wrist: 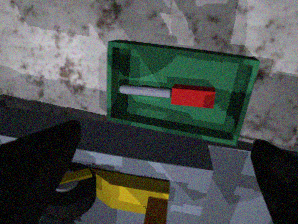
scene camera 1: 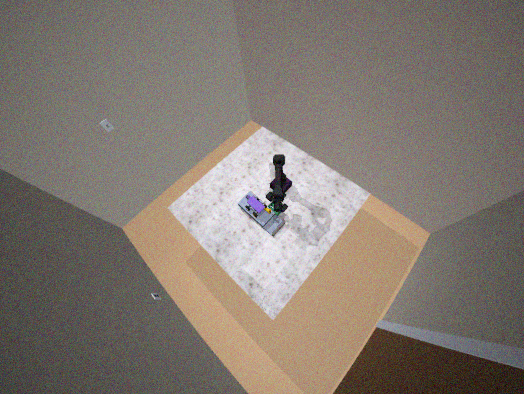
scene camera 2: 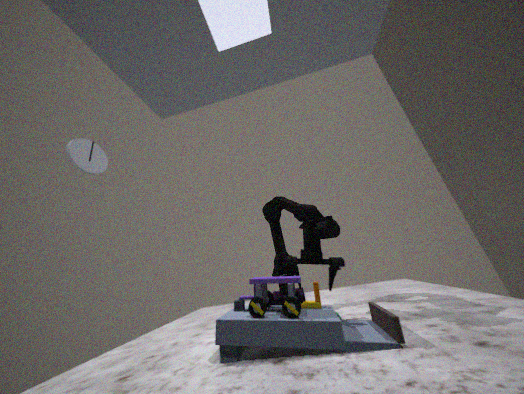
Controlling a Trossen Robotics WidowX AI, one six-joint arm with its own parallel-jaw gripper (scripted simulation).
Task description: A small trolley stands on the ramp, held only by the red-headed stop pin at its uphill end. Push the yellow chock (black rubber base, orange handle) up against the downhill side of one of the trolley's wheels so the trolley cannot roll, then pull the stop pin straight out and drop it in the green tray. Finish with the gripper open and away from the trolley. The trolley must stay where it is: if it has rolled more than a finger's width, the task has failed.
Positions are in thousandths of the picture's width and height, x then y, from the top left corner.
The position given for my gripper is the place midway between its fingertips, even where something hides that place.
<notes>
My gripper (scene camera 2: 602, 737) is open, holding nothing. Further things: a red-headed stop pin (wrist: 633, 426).
My gripper shows as well in the wrist view (wrist: 559, 618).
</notes>
